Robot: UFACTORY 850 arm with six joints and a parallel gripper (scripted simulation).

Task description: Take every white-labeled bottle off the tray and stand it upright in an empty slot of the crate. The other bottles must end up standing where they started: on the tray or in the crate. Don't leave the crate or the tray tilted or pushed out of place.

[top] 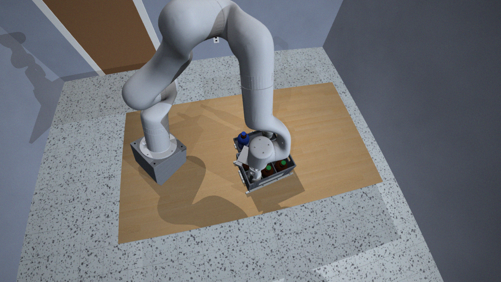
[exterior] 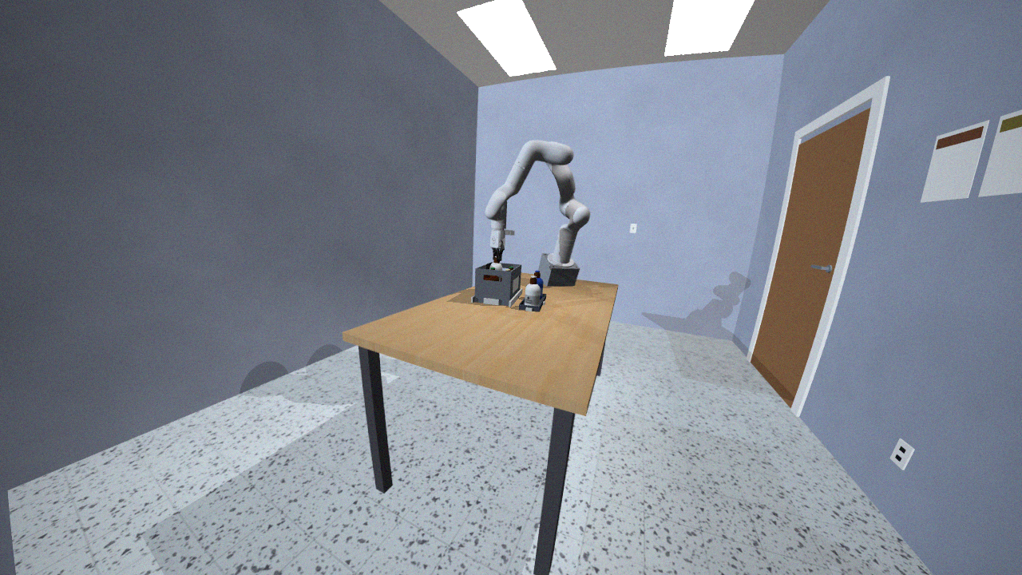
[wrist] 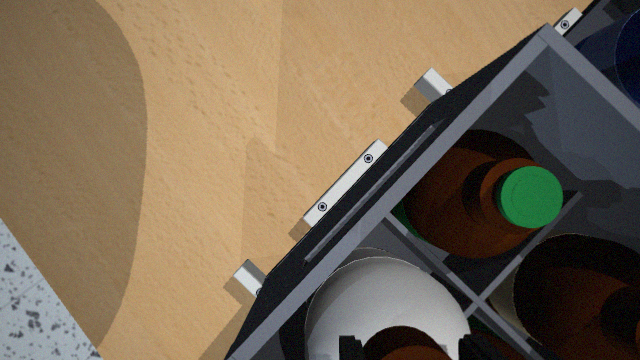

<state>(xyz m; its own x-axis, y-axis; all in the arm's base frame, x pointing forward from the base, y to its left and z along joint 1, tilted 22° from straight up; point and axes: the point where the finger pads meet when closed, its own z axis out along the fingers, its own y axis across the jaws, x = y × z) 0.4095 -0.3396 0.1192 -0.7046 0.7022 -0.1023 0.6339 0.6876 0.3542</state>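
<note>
The crate lies 90 mm ahead of my hand, 50 mm to the left of it and 130 mm below it. From my hand the other things lie so: blue-labeled bottle 20 mm ahead, 240 mm to the left, 130 mm below; then dark tray 110 mm ahead, 250 mm to the left, 200 mm below.
</note>
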